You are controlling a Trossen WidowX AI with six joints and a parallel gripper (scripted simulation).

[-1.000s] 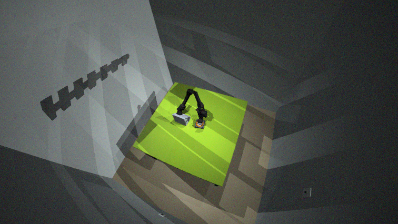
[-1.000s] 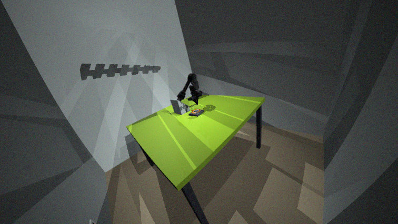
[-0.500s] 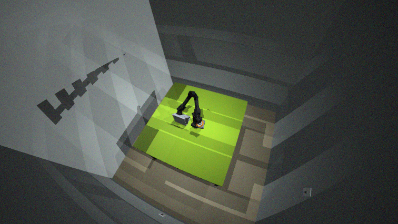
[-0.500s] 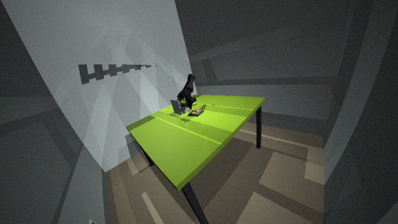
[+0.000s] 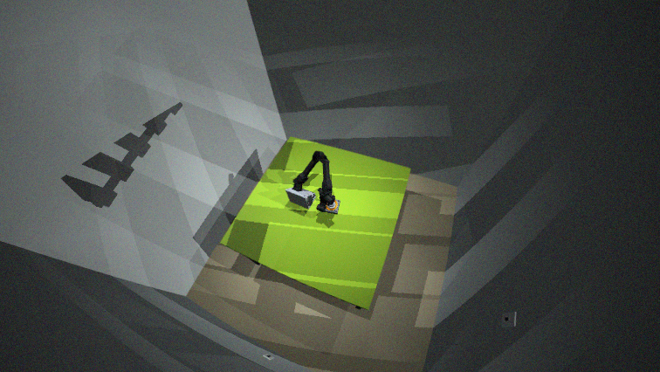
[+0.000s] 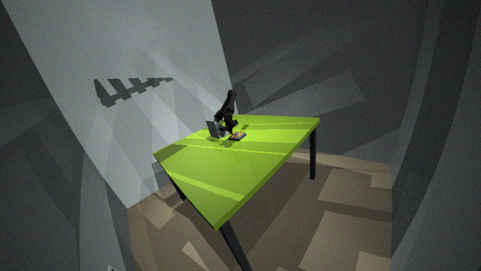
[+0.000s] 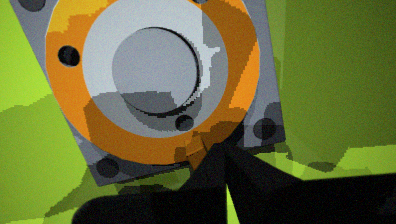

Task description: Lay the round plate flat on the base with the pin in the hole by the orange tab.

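My gripper tip is 2 cm to the right of the round plate, 2 cm short of it and 1 cm above it. Also, from my gripper tip: square grey base (4 cm ahead, 3 cm to the left, 2 cm below).
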